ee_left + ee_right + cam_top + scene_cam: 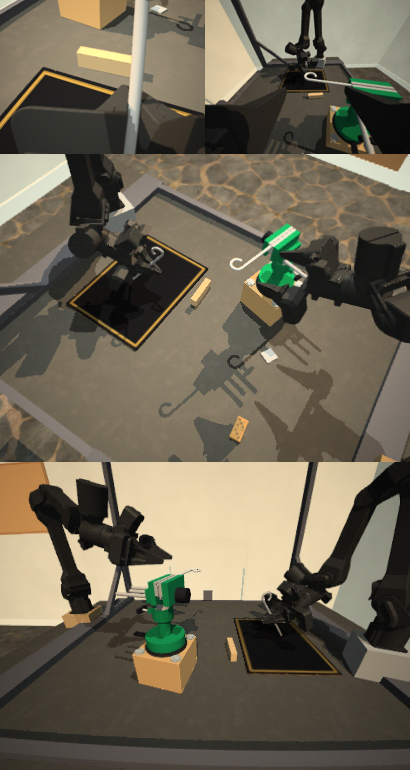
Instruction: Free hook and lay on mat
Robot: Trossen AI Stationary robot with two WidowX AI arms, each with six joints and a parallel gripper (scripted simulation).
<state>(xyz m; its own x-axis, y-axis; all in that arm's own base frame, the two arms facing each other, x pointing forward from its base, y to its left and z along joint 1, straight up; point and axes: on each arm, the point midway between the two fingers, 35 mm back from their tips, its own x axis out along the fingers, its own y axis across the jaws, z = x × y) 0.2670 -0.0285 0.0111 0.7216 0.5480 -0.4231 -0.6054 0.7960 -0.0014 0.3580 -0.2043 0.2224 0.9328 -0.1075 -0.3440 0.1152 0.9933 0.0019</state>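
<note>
My left gripper is now 20 mm past the black mat, 30 mm to the right of it and 90 mm above it. The rest, counted from my left hand: wooden bar (90 mm ahead, 100 mm to the right, 80 mm below); then vise block (210 mm ahead, 240 mm to the right, 50 mm below).
</note>
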